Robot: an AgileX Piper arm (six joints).
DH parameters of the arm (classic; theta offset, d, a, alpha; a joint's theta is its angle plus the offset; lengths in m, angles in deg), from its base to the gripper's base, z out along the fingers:
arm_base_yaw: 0 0.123 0 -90
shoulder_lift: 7.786 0 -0.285 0
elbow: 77.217 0 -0.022 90
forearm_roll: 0 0.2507 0 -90
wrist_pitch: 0 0 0 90
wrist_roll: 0 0.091 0 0
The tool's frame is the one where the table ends.
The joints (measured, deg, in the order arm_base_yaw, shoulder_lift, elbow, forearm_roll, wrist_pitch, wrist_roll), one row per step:
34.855 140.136 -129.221 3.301 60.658 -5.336
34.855 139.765 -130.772 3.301 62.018 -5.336
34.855 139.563 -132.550 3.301 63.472 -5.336
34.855 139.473 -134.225 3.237 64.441 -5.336
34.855 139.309 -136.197 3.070 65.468 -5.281
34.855 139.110 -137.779 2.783 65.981 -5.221
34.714 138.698 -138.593 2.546 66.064 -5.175
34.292 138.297 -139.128 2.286 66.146 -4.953
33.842 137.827 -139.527 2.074 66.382 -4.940
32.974 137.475 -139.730 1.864 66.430 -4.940
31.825 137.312 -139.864 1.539 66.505 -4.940
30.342 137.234 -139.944 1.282 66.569 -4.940
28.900 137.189 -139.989 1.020 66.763 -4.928
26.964 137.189 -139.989 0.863 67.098 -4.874
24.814 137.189 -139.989 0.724 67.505 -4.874
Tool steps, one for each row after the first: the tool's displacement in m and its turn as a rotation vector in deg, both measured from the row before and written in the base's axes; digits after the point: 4 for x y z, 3 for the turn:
-0.0002 -0.0001 0.0104 0.328 -0.459 0.078
-0.0001 0.0000 0.0099 0.306 -0.431 0.084
0.0003 0.0002 0.0086 0.404 -0.690 0.057
0.0003 -0.0001 0.0108 0.515 -0.991 0.005
0.0004 -0.0002 0.0095 0.510 -1.188 -0.041
0.0006 -0.0016 0.0079 0.475 -1.060 -0.195
0.0019 -0.0039 0.0064 0.355 -0.782 -0.636
0.0015 -0.0043 0.0062 0.184 -0.639 -0.475
0.0039 -0.0073 0.0042 0.105 -0.538 -0.892
0.0056 -0.0095 0.0021 -0.153 -0.360 -1.189
0.0071 -0.0121 0.0011 -0.170 -0.212 -1.516
0.0065 -0.0120 0.0005 -0.272 -0.035 -1.484
0.0081 -0.0161 -0.0003 -0.271 0.236 -1.998
0.0082 -0.0181 -0.0003 -0.302 0.306 -2.163

